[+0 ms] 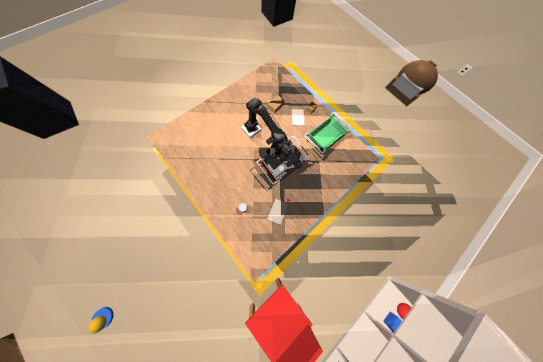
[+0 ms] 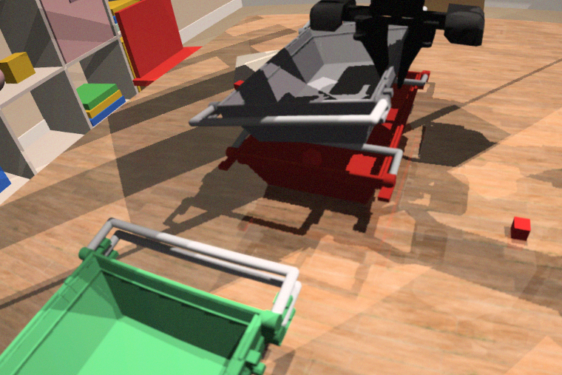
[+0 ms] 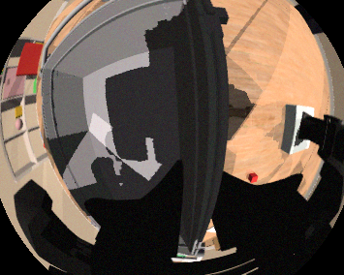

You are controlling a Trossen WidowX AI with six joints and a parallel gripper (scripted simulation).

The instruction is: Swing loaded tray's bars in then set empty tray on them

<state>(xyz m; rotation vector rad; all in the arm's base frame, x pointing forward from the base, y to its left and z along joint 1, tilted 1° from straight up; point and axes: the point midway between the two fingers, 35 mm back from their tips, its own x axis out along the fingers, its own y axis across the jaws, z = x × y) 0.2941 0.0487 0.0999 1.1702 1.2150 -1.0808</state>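
Right now the grey tray is 80 mm ahead of my gripper tip, 10 mm to the left of it and 20 mm above it. Round my gripper tip: grey cylinder (210 mm ahead, 390 mm to the right, 60 mm below).
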